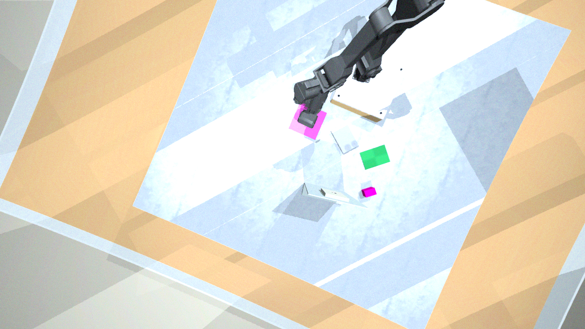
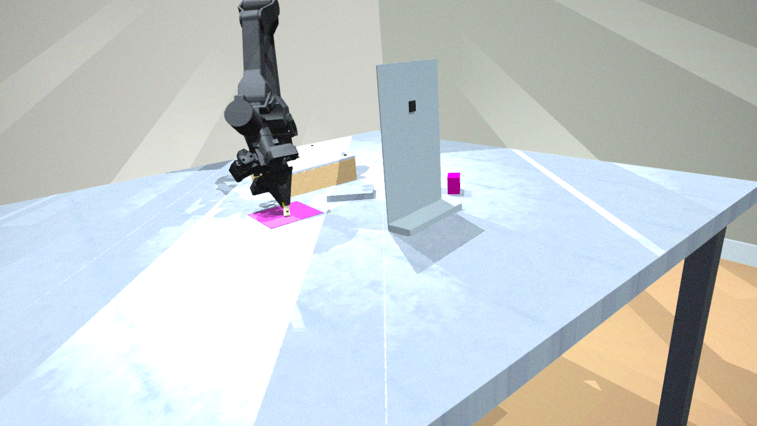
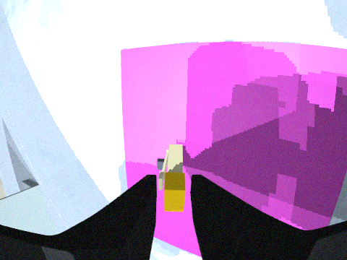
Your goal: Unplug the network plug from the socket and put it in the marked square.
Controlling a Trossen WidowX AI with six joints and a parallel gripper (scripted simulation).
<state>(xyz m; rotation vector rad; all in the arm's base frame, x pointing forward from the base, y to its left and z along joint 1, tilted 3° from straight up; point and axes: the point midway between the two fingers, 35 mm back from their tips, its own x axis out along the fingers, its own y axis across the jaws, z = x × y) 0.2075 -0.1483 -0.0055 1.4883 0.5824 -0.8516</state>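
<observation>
Now: gripper tip 10 mm past the magenta marked square and 20 mm above it. From my gripper tip the other things lie so: flat grey plate: 20 mm ahead, 160 mm to the left, 10 mm below; then upright grey panel: 240 mm ahead, 140 mm to the left, 110 mm above; then green patch: 60 mm ahead, 310 mm to the left, 20 mm below.
</observation>
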